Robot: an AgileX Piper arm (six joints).
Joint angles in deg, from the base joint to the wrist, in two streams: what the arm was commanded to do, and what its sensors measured. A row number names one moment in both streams.
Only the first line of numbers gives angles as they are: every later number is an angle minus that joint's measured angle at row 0.
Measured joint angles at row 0:
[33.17 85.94 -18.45 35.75 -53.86 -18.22]
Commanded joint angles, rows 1 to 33:
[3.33 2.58 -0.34 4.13 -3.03 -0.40]
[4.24 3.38 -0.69 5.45 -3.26 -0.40]
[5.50 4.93 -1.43 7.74 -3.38 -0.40]
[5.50 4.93 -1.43 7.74 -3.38 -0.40]
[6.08 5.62 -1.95 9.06 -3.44 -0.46]
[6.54 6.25 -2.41 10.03 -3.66 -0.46]
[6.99 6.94 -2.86 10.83 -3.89 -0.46]
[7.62 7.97 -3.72 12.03 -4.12 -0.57]
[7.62 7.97 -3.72 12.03 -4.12 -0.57]
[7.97 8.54 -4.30 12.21 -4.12 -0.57]
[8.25 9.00 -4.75 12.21 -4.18 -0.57]
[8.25 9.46 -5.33 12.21 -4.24 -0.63]
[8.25 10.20 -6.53 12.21 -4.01 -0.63]
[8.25 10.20 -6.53 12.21 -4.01 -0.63]
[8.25 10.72 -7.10 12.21 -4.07 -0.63]
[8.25 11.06 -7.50 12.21 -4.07 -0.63]
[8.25 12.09 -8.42 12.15 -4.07 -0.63]
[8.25 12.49 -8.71 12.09 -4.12 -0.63]
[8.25 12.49 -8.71 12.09 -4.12 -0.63]
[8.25 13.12 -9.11 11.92 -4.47 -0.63]
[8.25 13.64 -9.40 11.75 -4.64 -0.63]
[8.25 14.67 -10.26 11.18 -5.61 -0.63]
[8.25 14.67 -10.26 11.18 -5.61 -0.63]
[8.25 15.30 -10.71 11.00 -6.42 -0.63]
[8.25 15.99 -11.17 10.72 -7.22 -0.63]
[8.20 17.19 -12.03 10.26 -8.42 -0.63]
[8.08 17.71 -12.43 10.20 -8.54 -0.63]
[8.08 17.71 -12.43 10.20 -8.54 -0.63]
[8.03 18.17 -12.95 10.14 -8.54 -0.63]
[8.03 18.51 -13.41 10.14 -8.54 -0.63]
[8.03 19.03 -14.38 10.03 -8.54 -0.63]
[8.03 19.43 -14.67 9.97 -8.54 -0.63]
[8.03 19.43 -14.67 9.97 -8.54 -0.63]
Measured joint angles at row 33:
[8.08 18.80 -13.29 11.00 -7.50 -0.17]
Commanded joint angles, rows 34 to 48:
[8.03 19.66 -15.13 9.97 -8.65 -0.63]
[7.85 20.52 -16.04 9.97 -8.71 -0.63]
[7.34 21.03 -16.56 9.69 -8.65 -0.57]
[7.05 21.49 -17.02 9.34 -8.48 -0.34]
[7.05 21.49 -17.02 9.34 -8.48 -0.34]
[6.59 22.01 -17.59 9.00 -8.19 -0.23]
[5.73 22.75 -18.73 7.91 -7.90 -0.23]
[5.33 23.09 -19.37 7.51 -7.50 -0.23]
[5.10 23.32 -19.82 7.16 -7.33 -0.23]
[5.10 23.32 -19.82 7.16 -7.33 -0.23]
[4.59 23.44 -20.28 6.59 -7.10 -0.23]
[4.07 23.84 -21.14 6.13 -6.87 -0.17]
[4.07 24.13 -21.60 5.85 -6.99 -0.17]
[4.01 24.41 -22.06 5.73 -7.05 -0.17]
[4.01 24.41 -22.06 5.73 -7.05 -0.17]
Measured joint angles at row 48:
[4.42 23.95 -20.63 7.34 -7.05 -0.23]
